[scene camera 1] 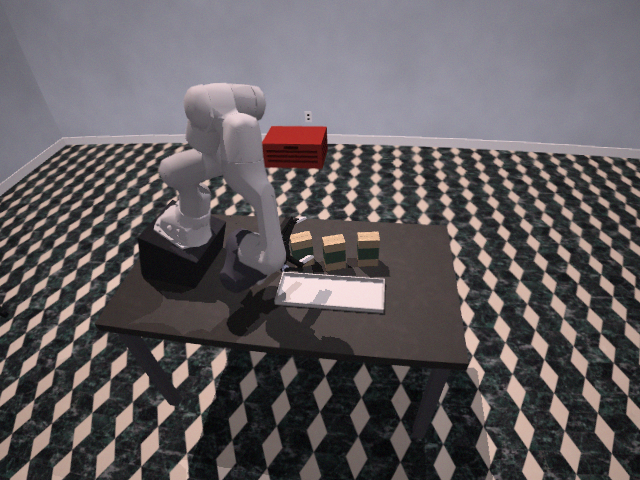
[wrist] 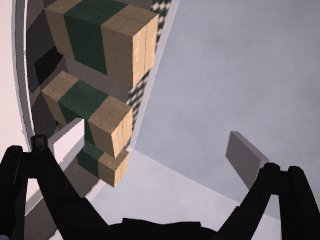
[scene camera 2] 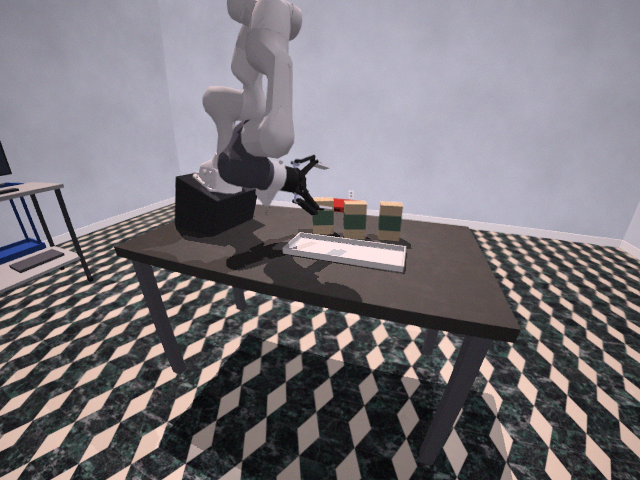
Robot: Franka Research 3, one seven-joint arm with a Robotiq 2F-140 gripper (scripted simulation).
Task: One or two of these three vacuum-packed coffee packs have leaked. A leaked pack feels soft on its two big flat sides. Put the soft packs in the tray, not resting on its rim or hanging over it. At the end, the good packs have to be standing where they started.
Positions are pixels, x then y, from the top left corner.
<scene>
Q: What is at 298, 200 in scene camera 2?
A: The gripper.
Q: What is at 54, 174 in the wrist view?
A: The gripper.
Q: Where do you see a white tray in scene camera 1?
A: At 349, 293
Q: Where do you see a white tray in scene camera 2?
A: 376, 255
</scene>
